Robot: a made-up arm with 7 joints.
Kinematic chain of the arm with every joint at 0, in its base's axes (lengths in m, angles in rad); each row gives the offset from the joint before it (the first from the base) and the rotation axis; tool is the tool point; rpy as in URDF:
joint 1: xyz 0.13 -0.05 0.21 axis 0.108 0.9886 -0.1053
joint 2: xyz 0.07 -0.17 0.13 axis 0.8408 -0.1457 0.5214
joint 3: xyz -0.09 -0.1 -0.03 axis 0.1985 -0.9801 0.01
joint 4: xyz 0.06 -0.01 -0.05 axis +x
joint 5: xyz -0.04 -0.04 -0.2 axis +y
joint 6: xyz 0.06 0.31 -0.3 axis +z
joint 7: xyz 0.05 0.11 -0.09 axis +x
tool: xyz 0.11 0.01 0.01 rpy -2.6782 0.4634 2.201
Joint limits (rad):
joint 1: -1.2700..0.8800
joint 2: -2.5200..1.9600
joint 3: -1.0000..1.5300
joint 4: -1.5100..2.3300
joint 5: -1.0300..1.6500
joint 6: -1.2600..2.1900
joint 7: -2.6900..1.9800
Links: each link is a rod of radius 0.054 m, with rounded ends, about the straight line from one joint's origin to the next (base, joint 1, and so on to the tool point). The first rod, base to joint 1, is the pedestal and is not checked.
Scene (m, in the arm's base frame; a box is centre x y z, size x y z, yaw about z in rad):
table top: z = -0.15
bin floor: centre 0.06 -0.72 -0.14 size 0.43 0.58 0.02 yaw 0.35
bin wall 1: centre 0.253 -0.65 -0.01 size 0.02 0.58 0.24 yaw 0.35
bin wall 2: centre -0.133 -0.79 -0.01 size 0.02 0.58 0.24 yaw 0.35
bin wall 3: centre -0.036 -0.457 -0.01 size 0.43 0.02 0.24 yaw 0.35
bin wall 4: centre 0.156 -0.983 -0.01 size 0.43 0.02 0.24 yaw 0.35
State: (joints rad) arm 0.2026 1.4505 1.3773 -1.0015 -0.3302 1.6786 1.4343
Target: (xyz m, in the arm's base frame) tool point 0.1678 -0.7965 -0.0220
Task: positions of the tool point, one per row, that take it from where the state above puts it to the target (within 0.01 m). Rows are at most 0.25 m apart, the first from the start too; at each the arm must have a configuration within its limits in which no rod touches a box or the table.
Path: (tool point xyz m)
1: 0.8495 0.0860 0.3069
2: 0.8612 0.0192 0.3008
3: 0.8685 -0.0744 0.3187
4: 0.8599 -0.1867 0.3617
5: 0.8249 -0.3080 0.4252
6: 0.7561 -0.4286 0.4991
7: 0.6514 -0.5393 0.5702
8: 0.5142 -0.6329 0.6243
9: 0.4378 -0.7587 0.4526
10: 0.3026 -0.8088 0.3467
11: 0.1678 -0.7965 0.3172
12: 0.1761 -0.8168 0.2061
13: 0.1763 -0.8168 0.0913
14: 0.1678 -0.7965 -0.0220

